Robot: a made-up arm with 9 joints. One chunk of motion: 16 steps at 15 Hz.
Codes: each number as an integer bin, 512 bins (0 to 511) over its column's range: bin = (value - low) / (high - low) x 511, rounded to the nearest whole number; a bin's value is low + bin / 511 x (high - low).
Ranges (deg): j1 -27..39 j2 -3..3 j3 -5..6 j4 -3..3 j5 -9..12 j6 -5..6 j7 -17..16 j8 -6..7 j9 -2..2
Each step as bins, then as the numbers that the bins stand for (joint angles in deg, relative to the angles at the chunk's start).
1 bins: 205 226 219 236 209 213 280 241 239
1 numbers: -0.52 -0.35 -0.29 -0.23 -0.41 -0.41 1.08 0.13 -0.13
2 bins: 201 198 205 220 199 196 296 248 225
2 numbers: -1.04 -0.68 -0.59 -0.42 -0.82 -0.78 2.12 0.31 -0.24
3 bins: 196 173 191 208 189 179 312 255 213
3 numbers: -1.68 -0.97 -0.89 -0.56 -1.23 -1.15 3.15 0.49 -0.33
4 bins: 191 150 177 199 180 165 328 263 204
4 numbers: -2.33 -1.24 -1.19 -0.66 -1.60 -1.45 4.18 0.69 -0.40
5 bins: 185 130 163 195 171 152 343 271 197
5 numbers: -3.11 -1.47 -1.49 -0.71 -1.97 -1.73 5.15 0.89 -0.46
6 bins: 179 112 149 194 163 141 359 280 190
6 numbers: -3.88 -1.68 -1.79 -0.72 -2.30 -1.96 6.18 1.12 -0.51
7 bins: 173 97 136 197 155 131 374 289 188
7 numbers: -4.66 -1.86 -2.07 -0.69 -2.63 -2.18 7.15 1.35 -0.53
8 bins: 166 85 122 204 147 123 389 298 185
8 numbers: -5.56 -2.00 -2.37 -0.60 -2.96 -2.35 8.12 1.58 -0.55
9 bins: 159 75 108 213 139 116 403 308 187
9 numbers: -6.46 -2.12 -2.68 -0.50 -3.29 -2.50 9.03 1.84 -0.54
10 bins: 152 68 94 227 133 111 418 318 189
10 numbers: -7.37 -2.20 -2.98 -0.33 -3.53 -2.61 9.99 2.09 -0.52
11 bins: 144 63 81 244 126 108 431 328 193
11 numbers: -8.40 -2.26 -3.26 -0.14 -3.82 -2.68 10.83 2.34 -0.49
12 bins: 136 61 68 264 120 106 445 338 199
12 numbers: -9.43 -2.28 -3.54 0.10 -4.07 -2.72 11.74 2.60 -0.44
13 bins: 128 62 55 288 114 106 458 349 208
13 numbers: -10.47 -2.27 -3.82 0.38 -4.32 -2.72 12.58 2.88 -0.37
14 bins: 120 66 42 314 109 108 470 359 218
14 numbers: -11.50 -2.23 -4.10 0.69 -4.52 -2.68 13.35 3.13 -0.29
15 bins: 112 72 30 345 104 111 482 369 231
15 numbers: -12.53 -2.15 -4.35 1.05 -4.73 -2.61 14.13 3.39 -0.19
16 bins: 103 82 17 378 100 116 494 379 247
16 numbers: -13.70 -2.04 -4.63 1.44 -4.89 -2.50 14.90 3.64 -0.07
